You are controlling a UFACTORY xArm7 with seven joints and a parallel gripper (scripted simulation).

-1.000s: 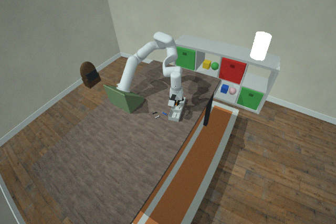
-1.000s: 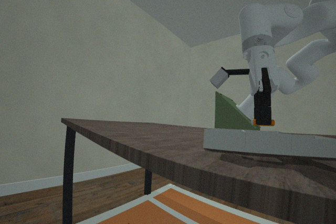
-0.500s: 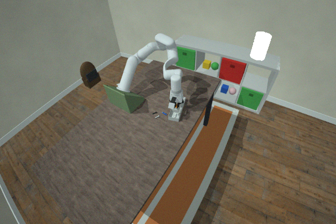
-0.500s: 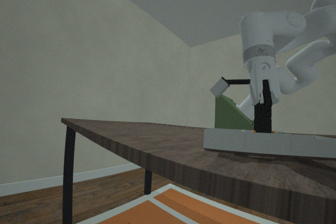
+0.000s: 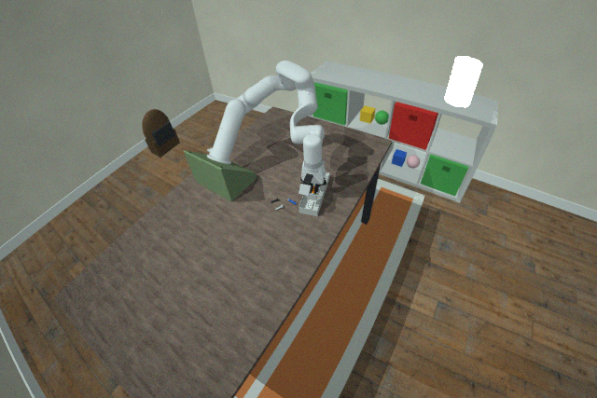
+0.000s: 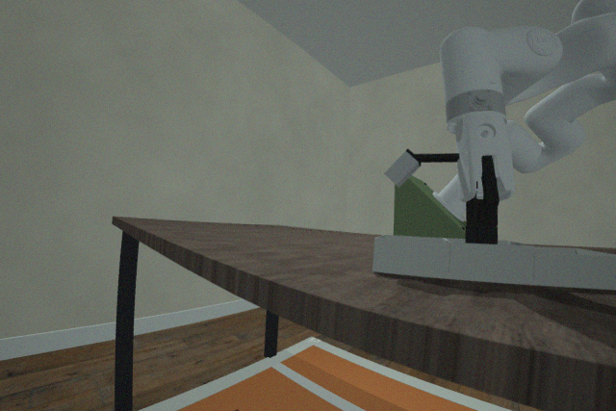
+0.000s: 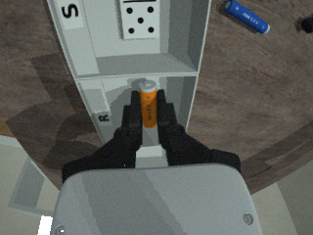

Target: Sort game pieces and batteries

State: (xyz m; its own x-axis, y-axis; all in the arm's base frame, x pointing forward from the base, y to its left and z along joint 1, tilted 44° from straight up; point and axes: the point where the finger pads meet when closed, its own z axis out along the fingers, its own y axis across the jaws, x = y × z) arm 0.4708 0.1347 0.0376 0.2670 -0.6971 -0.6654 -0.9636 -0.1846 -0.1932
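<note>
Now: the orange battery 2 cm below my hand. Round my hand: blue battery 9 cm to the right, 6 cm behind, 3 cm below; then white bin 2 cm below, 1 cm ahead; then white domino 8 cm to the right, 3 cm below, 2 cm ahead.
</note>
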